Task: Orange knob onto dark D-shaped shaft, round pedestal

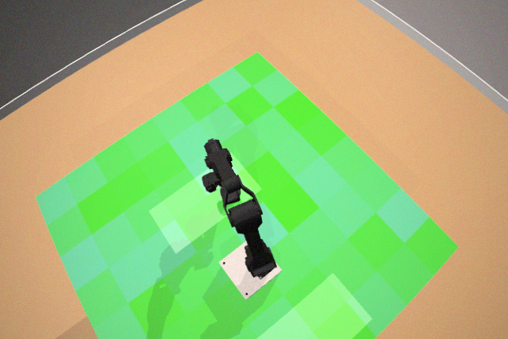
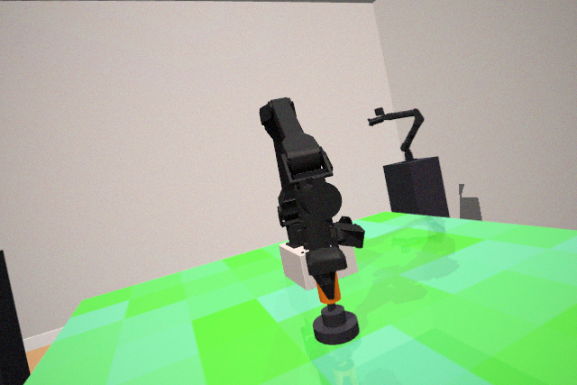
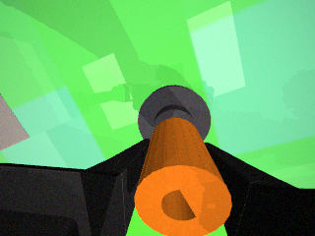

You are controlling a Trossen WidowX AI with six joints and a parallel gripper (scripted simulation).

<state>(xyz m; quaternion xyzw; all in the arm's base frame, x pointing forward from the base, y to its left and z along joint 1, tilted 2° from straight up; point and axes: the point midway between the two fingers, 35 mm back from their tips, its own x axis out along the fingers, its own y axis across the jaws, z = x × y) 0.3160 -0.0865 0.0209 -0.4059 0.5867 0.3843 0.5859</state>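
The orange knob is 20 mm above my gripper tip. The rest, counted from my gripper tip: round pedestal: 40 mm below.
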